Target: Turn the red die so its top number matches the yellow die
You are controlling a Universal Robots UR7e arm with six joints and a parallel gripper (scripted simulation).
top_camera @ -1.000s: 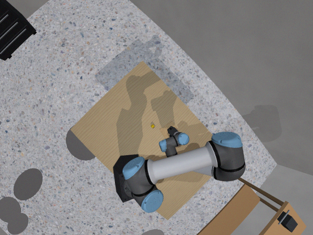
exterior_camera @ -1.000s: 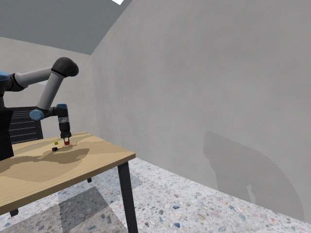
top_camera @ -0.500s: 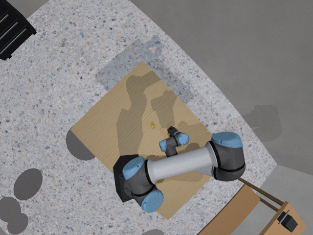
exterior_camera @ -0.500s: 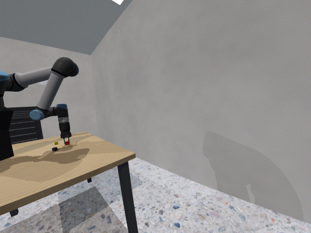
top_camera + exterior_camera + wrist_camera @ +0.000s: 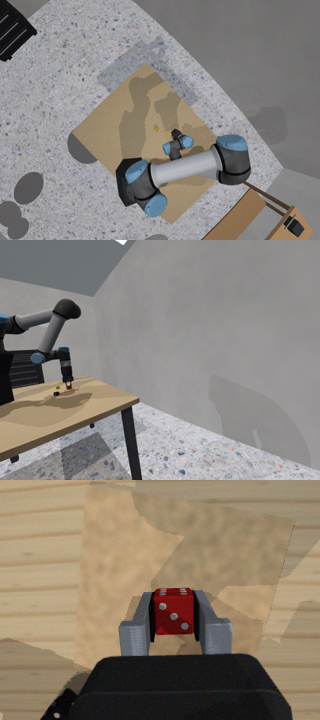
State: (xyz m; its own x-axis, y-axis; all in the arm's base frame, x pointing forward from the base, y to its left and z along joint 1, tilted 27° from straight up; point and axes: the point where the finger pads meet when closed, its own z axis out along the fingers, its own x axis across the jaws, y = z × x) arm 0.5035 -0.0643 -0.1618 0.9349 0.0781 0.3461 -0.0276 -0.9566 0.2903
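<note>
The red die lies 10 mm below my hand. Round my hand: black die 90 mm to the right, 90 mm behind, 20 mm below; then tan mat 30 mm below; then yellow die 150 mm to the left, 70 mm behind, 20 mm below.
</note>
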